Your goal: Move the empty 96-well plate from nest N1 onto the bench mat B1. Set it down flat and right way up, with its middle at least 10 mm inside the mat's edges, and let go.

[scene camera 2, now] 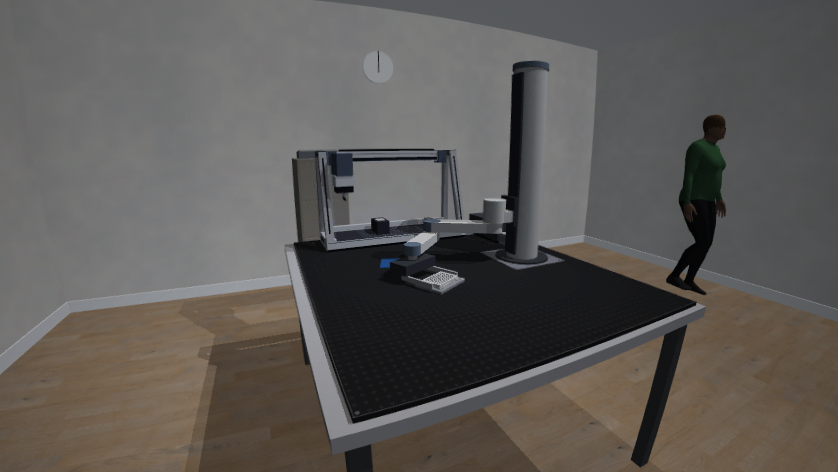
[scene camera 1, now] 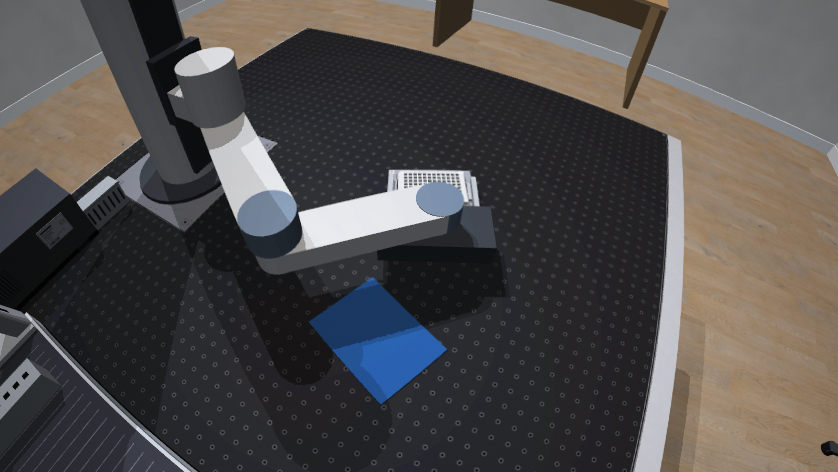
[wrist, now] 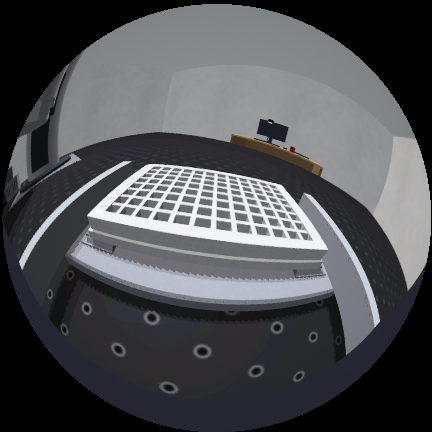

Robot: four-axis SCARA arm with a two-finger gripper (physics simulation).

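Seen in the pictures: gripper, fingertip midpoint: [scene camera 2: 445, 280] [scene camera 1: 432, 178] [wrist: 216, 182]; arm's base, link origin: [scene camera 2: 521, 258] [scene camera 1: 192, 167] [wrist: 43, 175].
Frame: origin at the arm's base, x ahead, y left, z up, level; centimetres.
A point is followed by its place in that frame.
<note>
The white 96-well plate [scene camera 1: 432, 177] {x 51.2, y 18.1, z 3.6 cm} [scene camera 2: 442, 277] {x 51.3, y 15.6, z 3.8 cm} [wrist: 210, 202] {x 52.7, y 14.8, z 3.6 cm} is level and right way up at the grey nest [scene camera 2: 450, 288] {x 51.3, y 22.2, z 1.8 cm} [wrist: 200, 286] {x 54.7, y 10.9, z 2.5 cm}. Any small gap beneath it cannot be judged. My gripper [scene camera 1: 432, 182] {x 51.3, y 17.9, z 3.5 cm} [scene camera 2: 446, 280] {x 51.3, y 17.9, z 3.5 cm} [wrist: 216, 182] {x 51.3, y 17.9, z 3.5 cm} has one long finger along each side of the plate and is shut on it. The finger pads are hidden by the plate's sides in the wrist view. The arm hides part of the plate in scene camera 1. The blue bench mat [scene camera 1: 398, 357] {x 62.0, y -16.1, z 1.5 cm} [scene camera 2: 387, 263] {x 62.9, y -15.8, z 1.5 cm} lies flat on the bench, apart from the nest, partly under the arm's shadow.
The arm's column [scene camera 1: 137, 87] {x 4.0, y -6.4, z 25.8 cm} [scene camera 2: 530, 164] {x 3.7, y 6.5, z 45.6 cm} stands on the black bench [scene camera 1: 557, 234] {x 77.2, y 18.4, z 1.3 cm} [scene camera 2: 498, 334] {x 54.6, y 56.7, z 1.3 cm}. A gantry machine [scene camera 2: 389, 154] {x 45.1, y -62.2, z 48.9 cm} stands behind the mat in scene camera 2. A dark box [scene camera 1: 43, 228] {x -3.4, y -32.8, z 10.9 cm} is near the column. A person [scene camera 2: 705, 170] stands beyond the bench.
</note>
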